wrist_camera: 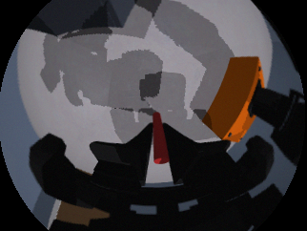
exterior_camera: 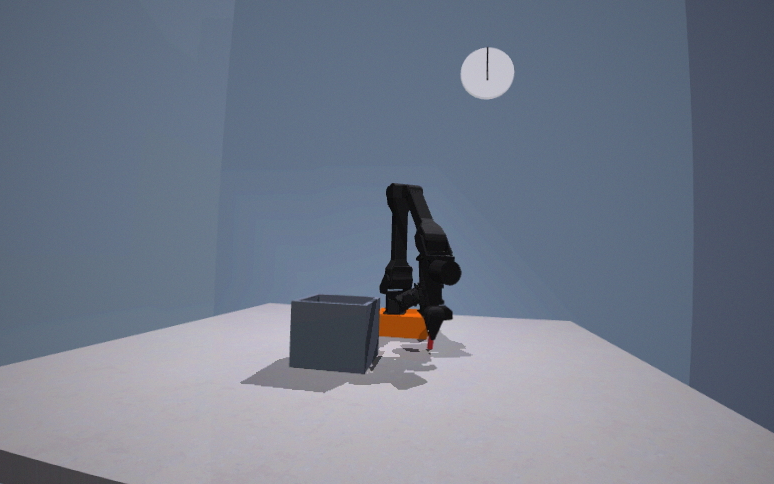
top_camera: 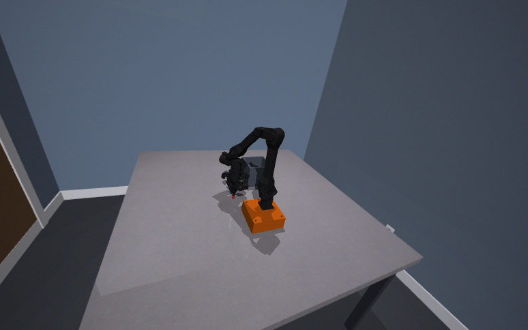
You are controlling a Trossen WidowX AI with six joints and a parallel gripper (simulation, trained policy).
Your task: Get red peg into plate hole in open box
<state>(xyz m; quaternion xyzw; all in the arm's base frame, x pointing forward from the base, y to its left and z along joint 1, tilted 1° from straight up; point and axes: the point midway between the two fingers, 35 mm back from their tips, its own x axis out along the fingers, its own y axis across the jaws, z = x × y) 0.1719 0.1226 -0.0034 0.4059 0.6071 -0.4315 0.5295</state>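
The plate lies 17 cm ahead of my gripper tip, 20 cm to the right of it and 2 cm above it. Also, from my gripper tip: red peg 2 cm above.
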